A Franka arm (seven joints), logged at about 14 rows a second.
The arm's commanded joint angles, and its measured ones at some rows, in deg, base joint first. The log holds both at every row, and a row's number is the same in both.
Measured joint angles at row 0:
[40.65 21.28 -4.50 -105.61 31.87 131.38 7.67]
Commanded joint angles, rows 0 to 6:
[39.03 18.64 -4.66 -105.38 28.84 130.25 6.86]
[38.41 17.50 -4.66 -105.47 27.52 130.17 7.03]
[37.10 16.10 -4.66 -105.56 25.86 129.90 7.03]
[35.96 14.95 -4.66 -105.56 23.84 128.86 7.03]
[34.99 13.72 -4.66 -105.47 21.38 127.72 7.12]
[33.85 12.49 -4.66 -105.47 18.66 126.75 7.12]
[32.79 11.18 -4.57 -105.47 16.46 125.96 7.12]
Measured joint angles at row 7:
[34.80 14.04 -5.10 -104.85 20.16 127.90 7.67]
